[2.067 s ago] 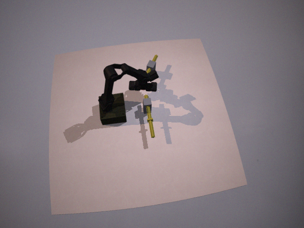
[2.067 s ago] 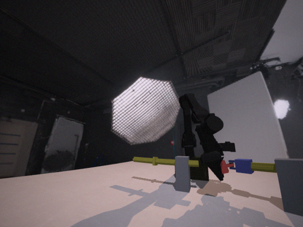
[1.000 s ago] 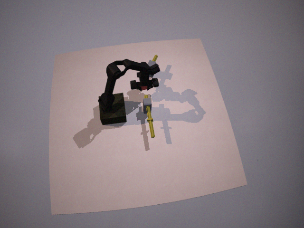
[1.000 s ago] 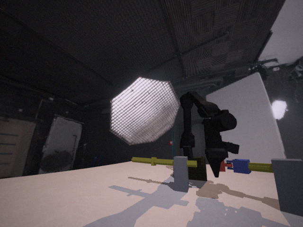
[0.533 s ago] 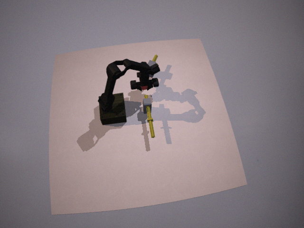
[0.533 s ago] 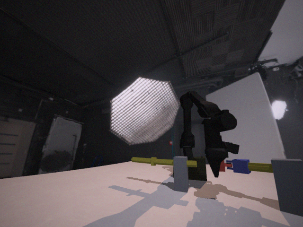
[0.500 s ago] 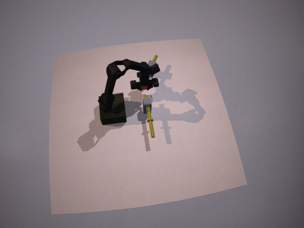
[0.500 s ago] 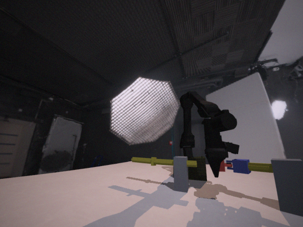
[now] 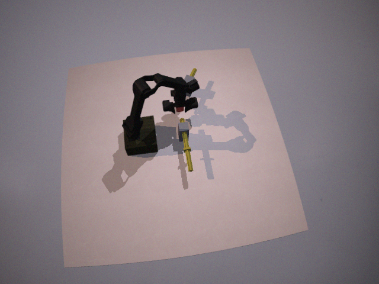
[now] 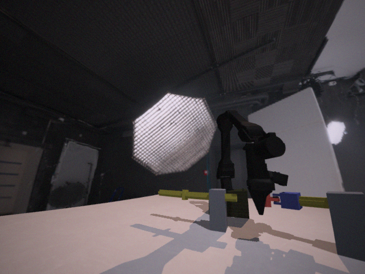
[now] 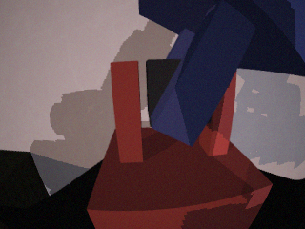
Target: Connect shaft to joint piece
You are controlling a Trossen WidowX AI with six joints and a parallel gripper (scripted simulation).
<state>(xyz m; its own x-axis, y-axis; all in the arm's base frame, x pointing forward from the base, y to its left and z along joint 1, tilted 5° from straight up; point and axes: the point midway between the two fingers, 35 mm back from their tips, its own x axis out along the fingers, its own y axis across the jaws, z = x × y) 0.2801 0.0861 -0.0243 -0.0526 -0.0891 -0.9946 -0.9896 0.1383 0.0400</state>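
Right now my gripper tip is 4 cm below the red joint piece and 2 cm to the right of it.
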